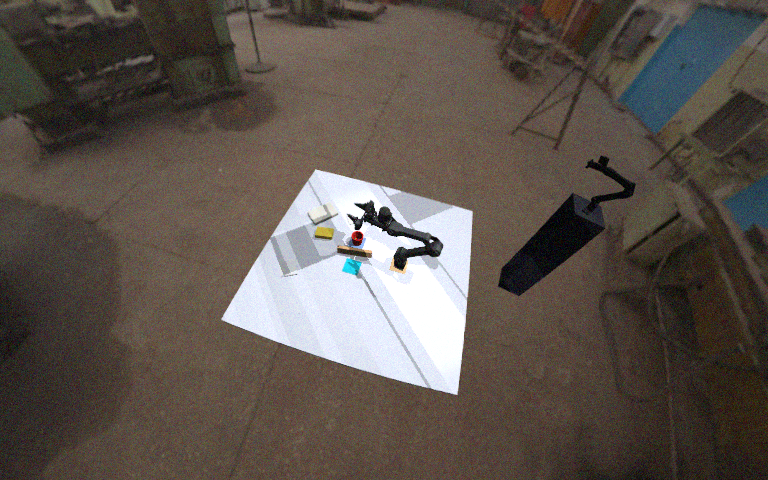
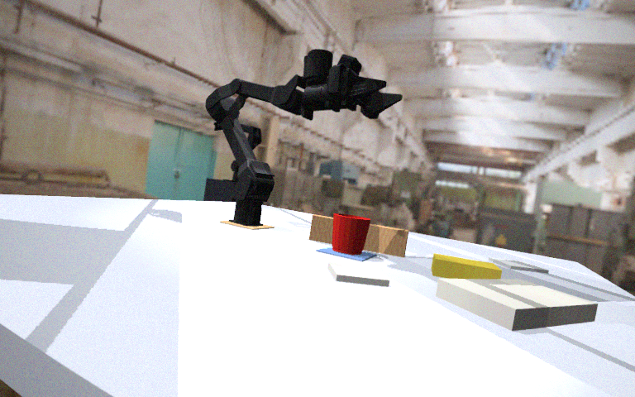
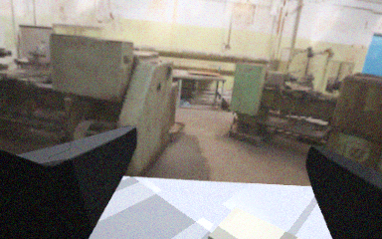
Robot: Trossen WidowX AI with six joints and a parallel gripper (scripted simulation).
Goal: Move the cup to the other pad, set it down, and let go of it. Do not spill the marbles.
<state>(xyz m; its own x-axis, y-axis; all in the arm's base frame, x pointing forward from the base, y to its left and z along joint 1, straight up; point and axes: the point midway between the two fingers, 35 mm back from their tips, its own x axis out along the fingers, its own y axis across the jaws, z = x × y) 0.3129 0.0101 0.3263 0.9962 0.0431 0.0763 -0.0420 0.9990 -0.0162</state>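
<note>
My gripper tip is now 29 cm above the red cup, 3 cm to the left of it and 3 cm past it. Round my gripper tip: green marble 32 cm below, 4 cm to the right, 2 cm behind; then wooden wall 31 cm below, 6 cm to the left, 6 cm behind; then blue marble 32 cm below, 4 cm to the right, 4 cm behind.
</note>
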